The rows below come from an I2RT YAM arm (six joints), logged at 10 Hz.
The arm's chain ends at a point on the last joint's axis. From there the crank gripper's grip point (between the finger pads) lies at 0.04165 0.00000 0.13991 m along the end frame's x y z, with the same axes.
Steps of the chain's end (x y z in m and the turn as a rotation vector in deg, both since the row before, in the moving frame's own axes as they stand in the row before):
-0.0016, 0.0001, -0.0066, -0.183, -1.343, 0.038
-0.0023, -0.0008, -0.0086, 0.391, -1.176, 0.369
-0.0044, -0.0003, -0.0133, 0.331, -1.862, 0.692
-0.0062, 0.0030, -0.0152, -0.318, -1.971, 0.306
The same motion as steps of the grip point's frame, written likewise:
-0.0049, 0.0006, -0.0057, -0.183, -1.343, 0.038
-0.0052, -0.0015, -0.0078, 0.391, -1.176, 0.369
-0.0090, -0.0006, -0.0120, 0.331, -1.862, 0.692
-0.0110, 0.0040, -0.0139, -0.318, -1.971, 0.306

